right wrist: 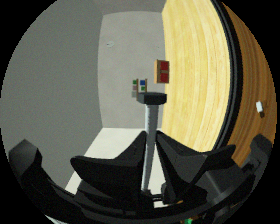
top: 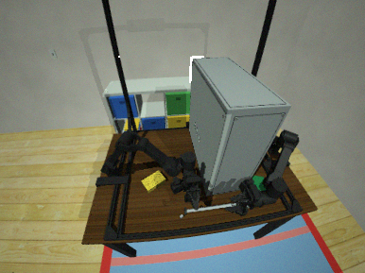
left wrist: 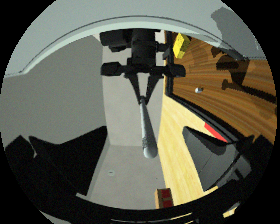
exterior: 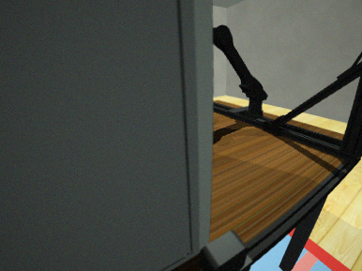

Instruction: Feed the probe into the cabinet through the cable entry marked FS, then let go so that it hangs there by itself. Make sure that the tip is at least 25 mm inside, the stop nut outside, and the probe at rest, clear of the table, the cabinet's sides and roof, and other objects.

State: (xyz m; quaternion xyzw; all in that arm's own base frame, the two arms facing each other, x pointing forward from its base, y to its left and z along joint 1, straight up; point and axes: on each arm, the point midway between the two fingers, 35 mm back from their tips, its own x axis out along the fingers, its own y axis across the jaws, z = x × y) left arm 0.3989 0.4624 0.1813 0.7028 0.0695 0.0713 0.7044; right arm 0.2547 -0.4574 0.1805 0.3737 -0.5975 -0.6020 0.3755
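Now: left hand 100 mm to the left of the probe.
Now: the probe 6 cm to the left of my right hand and 3 cm ahead of it.
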